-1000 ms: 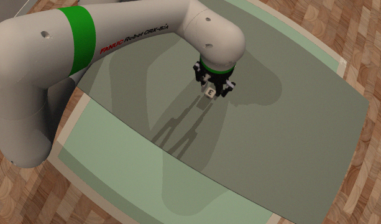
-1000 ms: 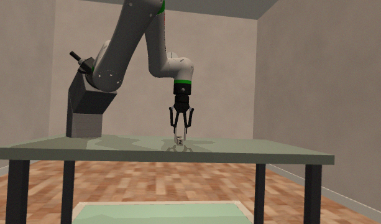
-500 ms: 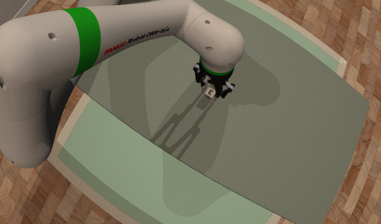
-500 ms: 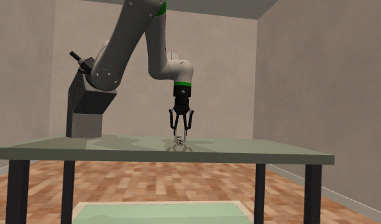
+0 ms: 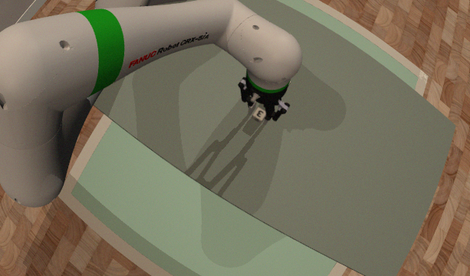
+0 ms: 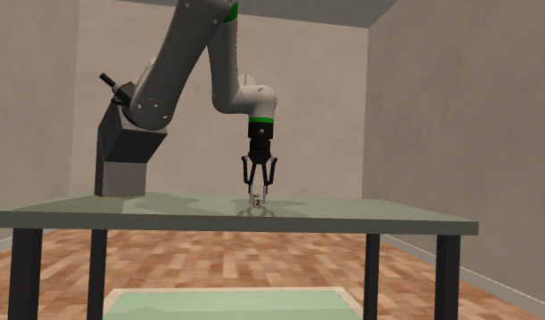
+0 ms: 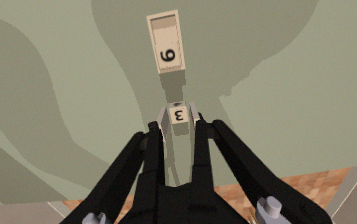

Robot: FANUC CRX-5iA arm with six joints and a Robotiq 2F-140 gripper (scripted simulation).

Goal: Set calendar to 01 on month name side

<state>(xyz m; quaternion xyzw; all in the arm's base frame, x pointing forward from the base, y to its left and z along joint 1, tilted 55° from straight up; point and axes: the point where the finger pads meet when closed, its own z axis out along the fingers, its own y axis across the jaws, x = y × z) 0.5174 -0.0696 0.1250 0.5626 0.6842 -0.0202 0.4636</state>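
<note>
My hand is 10 mm short of the calendar tray, 110 mm to the right of it and 30 mm above it.
</note>
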